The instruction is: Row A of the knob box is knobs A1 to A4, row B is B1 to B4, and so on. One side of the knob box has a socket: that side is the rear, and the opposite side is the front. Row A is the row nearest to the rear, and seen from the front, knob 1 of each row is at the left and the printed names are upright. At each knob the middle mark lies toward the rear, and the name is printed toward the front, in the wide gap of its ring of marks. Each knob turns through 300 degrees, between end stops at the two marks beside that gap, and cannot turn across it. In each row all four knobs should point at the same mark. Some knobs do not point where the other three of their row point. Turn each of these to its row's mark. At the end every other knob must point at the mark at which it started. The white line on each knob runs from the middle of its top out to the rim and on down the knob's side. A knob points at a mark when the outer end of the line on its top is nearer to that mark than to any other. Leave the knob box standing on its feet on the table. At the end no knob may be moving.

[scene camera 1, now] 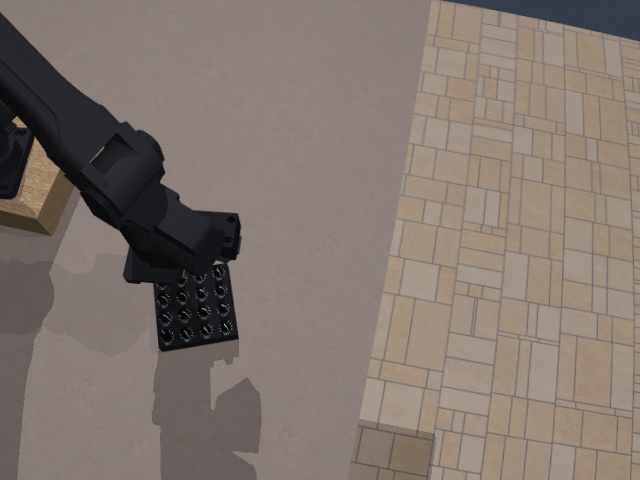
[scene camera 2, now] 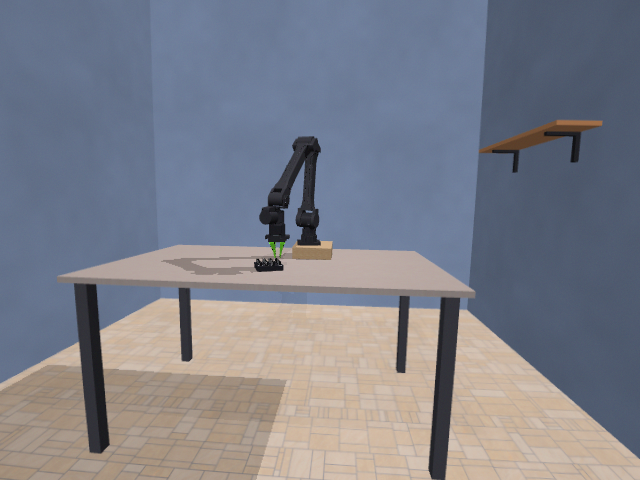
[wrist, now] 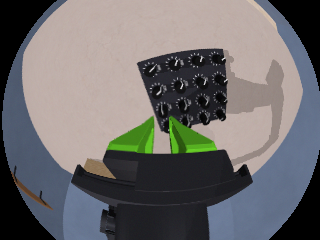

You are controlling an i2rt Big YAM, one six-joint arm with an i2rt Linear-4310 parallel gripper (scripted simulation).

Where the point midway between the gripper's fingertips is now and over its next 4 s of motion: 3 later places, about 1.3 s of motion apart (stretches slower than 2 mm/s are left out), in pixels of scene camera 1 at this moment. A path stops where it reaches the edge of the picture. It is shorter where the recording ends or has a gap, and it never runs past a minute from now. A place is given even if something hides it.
My gripper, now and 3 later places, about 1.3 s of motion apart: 173, 272; 178, 277; 168, 276; 156, 315
